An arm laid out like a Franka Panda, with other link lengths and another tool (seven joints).
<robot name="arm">
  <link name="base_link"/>
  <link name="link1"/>
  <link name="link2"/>
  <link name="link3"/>
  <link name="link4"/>
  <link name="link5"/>
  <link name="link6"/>
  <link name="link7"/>
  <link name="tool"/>
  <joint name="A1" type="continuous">
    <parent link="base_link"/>
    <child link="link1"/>
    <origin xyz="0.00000 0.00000 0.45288" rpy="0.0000 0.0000 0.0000"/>
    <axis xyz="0 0 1"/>
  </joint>
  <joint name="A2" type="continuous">
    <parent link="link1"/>
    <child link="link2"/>
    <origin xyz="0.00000 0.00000 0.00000" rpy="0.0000 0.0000 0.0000"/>
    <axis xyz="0 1 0"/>
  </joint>
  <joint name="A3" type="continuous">
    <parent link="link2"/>
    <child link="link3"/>
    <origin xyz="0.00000 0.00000 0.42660" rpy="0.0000 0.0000 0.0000"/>
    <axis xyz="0 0 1"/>
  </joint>
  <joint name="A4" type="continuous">
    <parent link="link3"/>
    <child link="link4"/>
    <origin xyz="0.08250 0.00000 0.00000" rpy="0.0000 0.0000 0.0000"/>
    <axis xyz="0 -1 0"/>
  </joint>
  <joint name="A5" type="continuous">
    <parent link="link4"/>
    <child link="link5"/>
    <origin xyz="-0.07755 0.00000 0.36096" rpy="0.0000 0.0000 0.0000"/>
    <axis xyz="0 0 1"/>
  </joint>
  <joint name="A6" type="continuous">
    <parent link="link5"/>
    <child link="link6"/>
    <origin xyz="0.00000 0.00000 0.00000" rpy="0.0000 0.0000 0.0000"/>
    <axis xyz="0 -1 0"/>
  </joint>
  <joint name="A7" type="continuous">
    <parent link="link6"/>
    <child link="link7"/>
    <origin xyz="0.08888 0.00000 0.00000" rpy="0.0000 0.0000 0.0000"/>
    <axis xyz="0 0 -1"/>
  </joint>
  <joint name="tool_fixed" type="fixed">
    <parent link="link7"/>
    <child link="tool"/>
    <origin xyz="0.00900 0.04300 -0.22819" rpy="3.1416 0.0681 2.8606"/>
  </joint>
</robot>
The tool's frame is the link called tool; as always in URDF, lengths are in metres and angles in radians. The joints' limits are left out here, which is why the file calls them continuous.
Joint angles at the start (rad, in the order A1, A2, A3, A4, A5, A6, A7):
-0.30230, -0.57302, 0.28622, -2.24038, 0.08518, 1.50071, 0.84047
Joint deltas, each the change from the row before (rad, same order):
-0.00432, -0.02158, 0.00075, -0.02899, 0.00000, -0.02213, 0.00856
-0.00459, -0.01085, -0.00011, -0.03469, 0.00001, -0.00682, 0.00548
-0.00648, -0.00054, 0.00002, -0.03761, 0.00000, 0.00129, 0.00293
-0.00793, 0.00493, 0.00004, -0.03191, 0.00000, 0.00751, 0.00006
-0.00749, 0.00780, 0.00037, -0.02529, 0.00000, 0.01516, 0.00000
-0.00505, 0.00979, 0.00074, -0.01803, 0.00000, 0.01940, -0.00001
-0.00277, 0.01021, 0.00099, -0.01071, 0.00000, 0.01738, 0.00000
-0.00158, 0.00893, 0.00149, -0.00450, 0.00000, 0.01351, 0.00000
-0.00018, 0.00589, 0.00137, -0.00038, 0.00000, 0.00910, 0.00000
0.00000, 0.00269, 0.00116, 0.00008, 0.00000, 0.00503, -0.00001
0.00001, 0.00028, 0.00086, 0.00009, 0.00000, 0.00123, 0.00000
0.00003, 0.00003, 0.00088, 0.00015, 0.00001, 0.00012, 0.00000
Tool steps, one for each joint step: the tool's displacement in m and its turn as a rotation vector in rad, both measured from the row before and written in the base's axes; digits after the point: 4 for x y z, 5 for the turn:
-0.0152, -0.0015, -0.0089, -0.00516, 0.02965, -0.01817
-0.0110, -0.0028, -0.0128, -0.00155, 0.03028, -0.01606
-0.0084, -0.0038, -0.0159, 0.00177, 0.03507, -0.01524
-0.0052, -0.0040, -0.0141, 0.00339, 0.02862, -0.01249
-0.0017, -0.0036, -0.0115, 0.00291, 0.01729, -0.01004
0.0012, -0.0027, -0.0088, 0.00226, 0.00789, -0.00579
0.0025, -0.0017, -0.0061, 0.00182, 0.00313, -0.00231
0.0031, -0.0009, -0.0034, 0.00103, -0.00027, -0.00003
0.0028, -0.0001, -0.0013, 0.00023, -0.00284, 0.00158
0.0016, 0.0001, -0.0005, -0.00028, -0.00232, 0.00137
0.0004, 0.0002, 0.0000, -0.00049, -0.00089, 0.00084
0.0001, 0.0003, 0.0000, -0.00045, -0.00008, 0.00081

